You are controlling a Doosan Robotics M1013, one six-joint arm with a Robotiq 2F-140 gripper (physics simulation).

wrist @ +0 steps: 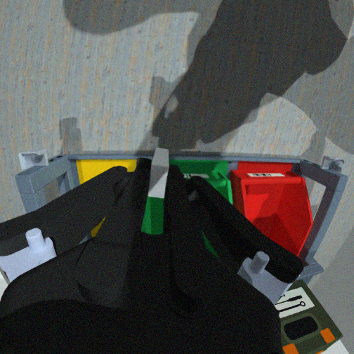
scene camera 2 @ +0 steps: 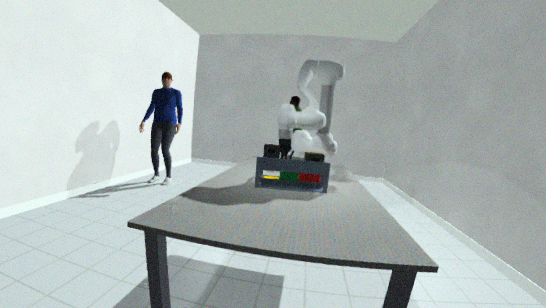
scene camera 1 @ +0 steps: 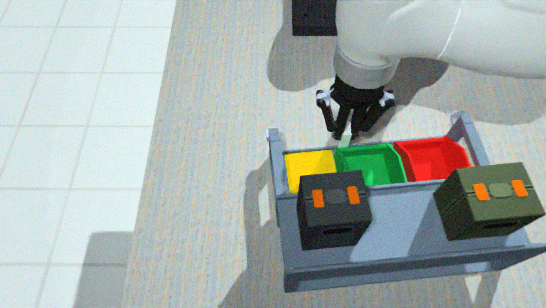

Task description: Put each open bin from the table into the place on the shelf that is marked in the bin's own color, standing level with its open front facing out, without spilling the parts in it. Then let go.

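Places are measured from the arm's base along level axes (x ahead, y left, z up), in millimetres.
Pixels of known places: gripper, fingertip midpoint: (scene camera 1: 341,146).
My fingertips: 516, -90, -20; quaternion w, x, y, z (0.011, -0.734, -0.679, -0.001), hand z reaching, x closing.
For each thing: its top centre in the pictures, then the offset to it from my fingertips, as dx, dy, dz. "pt": a spot on its surface instead.
- green bin at a spot on its surface: (scene camera 1: 372,162) pt +37, +56, -6
- blue-grey shelf at a spot on its surface: (scene camera 1: 400,212) pt +175, +57, +87
- red bin at a spot on its surface: (scene camera 1: 430,162) pt +43, +170, -6
- flat yellow marking at a spot on its surface: (scene camera 1: 311,162) (scene camera 2: 272,177) pt +29, -63, -8
- black toolbox at its top centre: (scene camera 1: 335,196) (scene camera 2: 272,144) +190, -64, +209
- olive toolbox at its top centre: (scene camera 1: 500,189) (scene camera 2: 314,152) +182, +167, +184
A green bin (scene camera 1: 372,162) (scene camera 2: 289,176) (wrist: 220,169) stands in the middle place of the blue-grey shelf (scene camera 1: 400,212) (scene camera 2: 292,164) (wrist: 27,192). A red bin (scene camera 1: 430,162) (scene camera 2: 309,177) (wrist: 270,215) stands in the place beside it, at the right. The third place shows a flat yellow marking (scene camera 1: 311,162) (scene camera 2: 271,177) (wrist: 102,169). No yellow bin shows. My gripper (scene camera 1: 345,137) (wrist: 160,159) is shut and empty, its fingertips close to the shelf's edge by the green bin. A thin pale-and-green strip shows between the fingers in the wrist view. Parts in the bins cannot be made out.
A black toolbox (scene camera 1: 335,220) (scene camera 2: 271,150) and an olive toolbox (scene camera 1: 492,205) (scene camera 2: 314,157) (wrist: 322,312) stand on top of the shelf. A black object (scene camera 1: 314,20) is partly hidden by the arm. A person in blue (scene camera 2: 167,105) stands left; another is mostly behind the arm.
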